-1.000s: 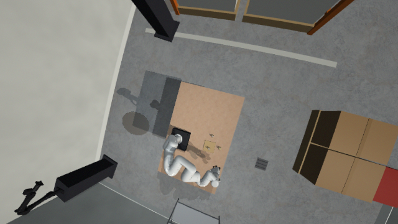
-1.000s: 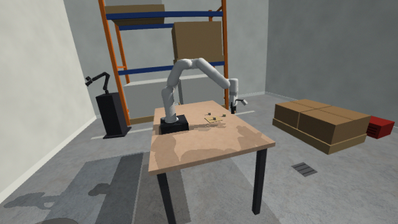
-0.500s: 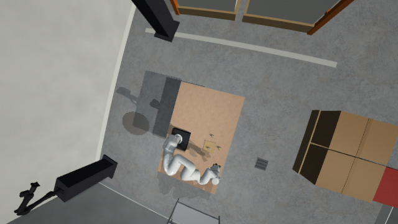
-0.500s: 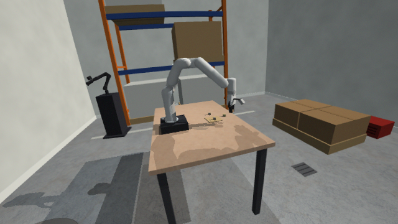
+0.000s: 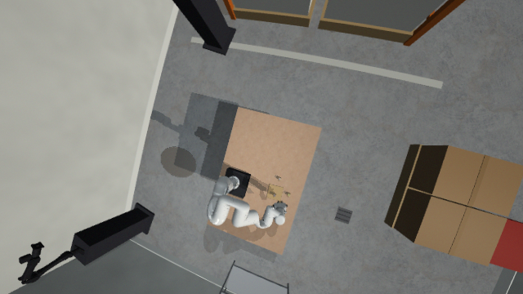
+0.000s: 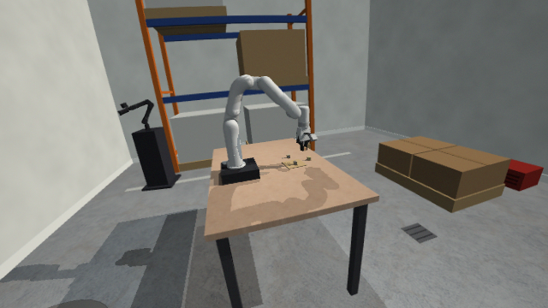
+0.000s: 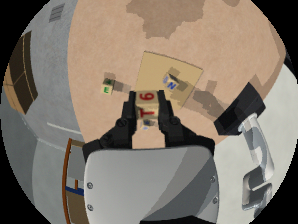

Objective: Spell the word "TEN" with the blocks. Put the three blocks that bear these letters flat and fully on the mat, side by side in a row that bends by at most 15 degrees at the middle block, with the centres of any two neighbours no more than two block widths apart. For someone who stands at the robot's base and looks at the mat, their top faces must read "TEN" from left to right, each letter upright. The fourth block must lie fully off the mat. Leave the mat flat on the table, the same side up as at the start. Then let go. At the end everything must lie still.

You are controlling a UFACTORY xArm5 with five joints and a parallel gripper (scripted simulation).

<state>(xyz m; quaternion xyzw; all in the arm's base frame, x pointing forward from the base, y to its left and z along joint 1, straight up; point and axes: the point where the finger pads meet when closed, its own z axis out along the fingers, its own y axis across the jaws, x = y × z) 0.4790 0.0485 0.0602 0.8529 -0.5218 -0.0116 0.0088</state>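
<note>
My hand is 70 mm past the tan mat, 20 mm to the right of it and 120 mm above it.
</note>
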